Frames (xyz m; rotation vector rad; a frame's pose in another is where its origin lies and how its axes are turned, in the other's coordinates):
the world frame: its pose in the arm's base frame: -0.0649 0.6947 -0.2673 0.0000 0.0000 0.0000
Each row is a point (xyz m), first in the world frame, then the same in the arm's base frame.
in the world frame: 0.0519 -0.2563 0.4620
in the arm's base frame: -0.0130 0.4384 0.1947
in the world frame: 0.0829 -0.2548 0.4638
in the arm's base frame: 0.0180 0.4399 0.1965
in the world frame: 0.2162 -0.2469 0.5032
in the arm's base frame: 0.1513 0.4478 0.2359
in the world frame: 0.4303 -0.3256 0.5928
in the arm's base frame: 0.3654 0.3691 0.3255
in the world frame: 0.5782 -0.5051 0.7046
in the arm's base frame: 0.5133 0.1896 0.4373
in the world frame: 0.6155 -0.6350 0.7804
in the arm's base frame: 0.5506 0.0597 0.5131
